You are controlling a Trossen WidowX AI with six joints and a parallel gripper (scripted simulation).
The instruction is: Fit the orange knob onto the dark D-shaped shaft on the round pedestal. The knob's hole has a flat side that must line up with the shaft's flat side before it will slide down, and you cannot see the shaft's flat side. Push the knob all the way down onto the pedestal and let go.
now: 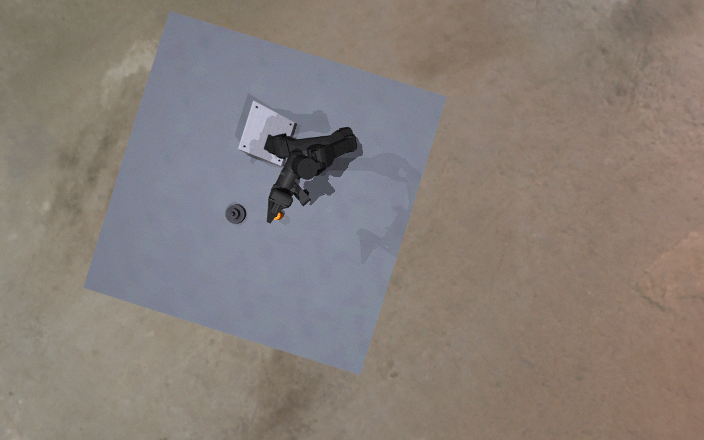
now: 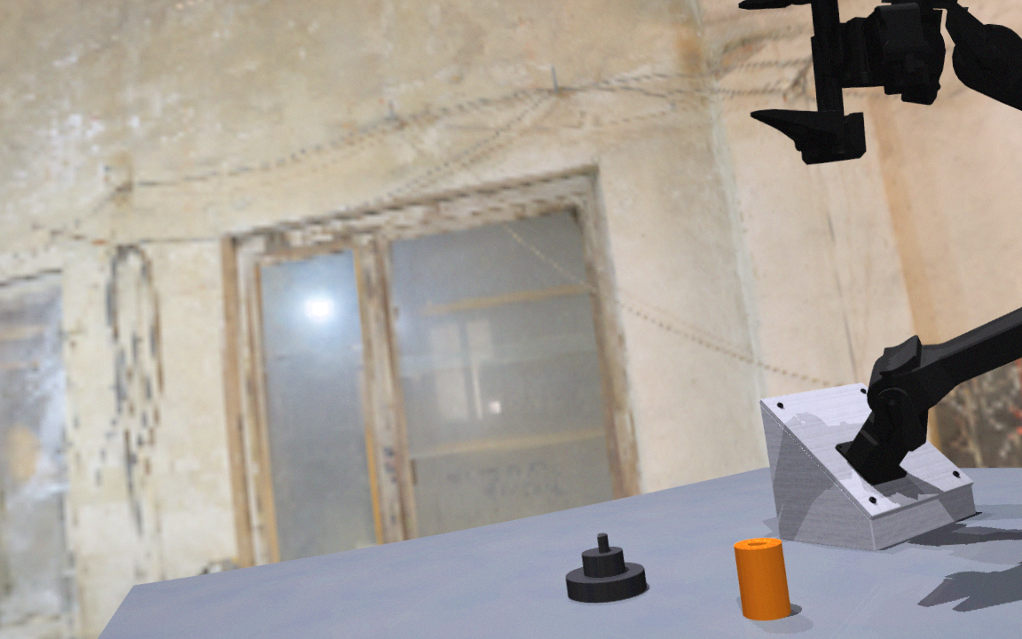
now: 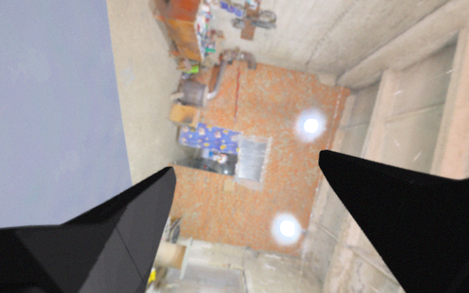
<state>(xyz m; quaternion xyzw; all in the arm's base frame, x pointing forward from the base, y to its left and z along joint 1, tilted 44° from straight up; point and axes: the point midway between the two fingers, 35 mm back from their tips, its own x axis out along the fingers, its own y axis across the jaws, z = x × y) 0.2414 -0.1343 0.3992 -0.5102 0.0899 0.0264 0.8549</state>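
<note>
My gripper tip is 43 cm above the orange knob, 8 cm to the left of it and 1 cm short of it. The rest, counted from my gripper tip: dark pedestal: 43 cm below, 26 cm to the right, 6 cm ahead.
</note>
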